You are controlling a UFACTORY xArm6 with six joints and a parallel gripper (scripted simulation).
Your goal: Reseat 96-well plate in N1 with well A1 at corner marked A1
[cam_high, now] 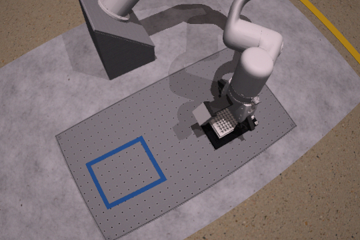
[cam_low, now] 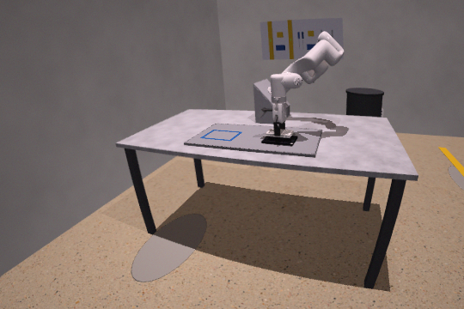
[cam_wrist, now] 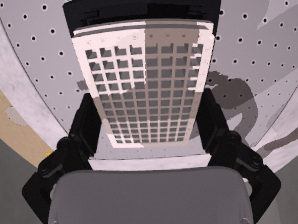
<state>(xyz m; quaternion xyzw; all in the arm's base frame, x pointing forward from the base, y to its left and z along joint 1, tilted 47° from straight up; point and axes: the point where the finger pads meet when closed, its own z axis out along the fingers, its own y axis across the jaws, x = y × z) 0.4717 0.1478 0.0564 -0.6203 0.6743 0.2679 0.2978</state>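
Right now the black plate nest N1 is 5 cm below my hand. Round my hand: white A1 mark 7 cm to the left, 6 cm ahead, 4 cm below; then white 96-well plate 1 cm below.
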